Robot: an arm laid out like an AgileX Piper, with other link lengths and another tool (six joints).
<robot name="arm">
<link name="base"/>
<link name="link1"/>
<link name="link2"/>
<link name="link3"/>
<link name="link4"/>
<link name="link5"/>
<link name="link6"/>
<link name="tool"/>
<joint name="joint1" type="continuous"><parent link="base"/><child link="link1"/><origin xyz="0 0 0.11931" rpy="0 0 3.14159"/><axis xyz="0 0 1"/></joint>
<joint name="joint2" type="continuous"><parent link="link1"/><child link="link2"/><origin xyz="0 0 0" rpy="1.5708 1.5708 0"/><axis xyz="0 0 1"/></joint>
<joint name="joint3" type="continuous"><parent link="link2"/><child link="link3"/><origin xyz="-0.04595 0.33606 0" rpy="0 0 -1.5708"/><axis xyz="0 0 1"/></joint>
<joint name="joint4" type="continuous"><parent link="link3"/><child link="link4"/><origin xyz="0.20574 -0.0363 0" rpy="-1.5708 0 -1.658"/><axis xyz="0 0 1"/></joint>
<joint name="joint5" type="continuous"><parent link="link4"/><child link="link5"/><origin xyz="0 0 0" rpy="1.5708 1.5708 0"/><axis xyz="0 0 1"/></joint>
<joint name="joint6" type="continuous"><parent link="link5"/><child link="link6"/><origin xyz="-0.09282 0 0" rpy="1.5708 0 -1.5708"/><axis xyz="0 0 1"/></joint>
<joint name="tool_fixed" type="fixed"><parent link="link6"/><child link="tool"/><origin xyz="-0.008 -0.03 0.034" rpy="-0.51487 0 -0.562"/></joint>
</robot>
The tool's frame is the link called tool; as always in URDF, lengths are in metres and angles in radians. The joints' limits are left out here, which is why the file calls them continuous.
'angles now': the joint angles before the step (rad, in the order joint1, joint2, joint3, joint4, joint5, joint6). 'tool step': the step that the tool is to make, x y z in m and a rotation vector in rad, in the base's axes. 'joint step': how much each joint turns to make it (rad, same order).
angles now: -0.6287 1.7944 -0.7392 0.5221 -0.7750 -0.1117
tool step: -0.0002 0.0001 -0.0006 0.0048 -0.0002 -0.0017
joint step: 0.0001 0.0000 0.0002 0.0030 0.0033 0.0011
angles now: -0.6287 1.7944 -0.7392 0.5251 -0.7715 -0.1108
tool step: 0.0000 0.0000 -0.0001 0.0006 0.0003 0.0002
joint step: -0.0001 0.0000 0.0000 -0.0002 0.0007 0.0002
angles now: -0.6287 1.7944 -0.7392 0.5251 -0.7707 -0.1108
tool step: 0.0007 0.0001 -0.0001 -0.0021 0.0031 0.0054
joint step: 0.0001 0.0009 0.0000 -0.0062 0.0004 -0.0002
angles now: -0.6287 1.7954 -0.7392 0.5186 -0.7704 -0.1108
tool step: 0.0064 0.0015 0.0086 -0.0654 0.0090 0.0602
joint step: 0.0001 -0.0047 0.0001 -0.0825 -0.0299 0.0000
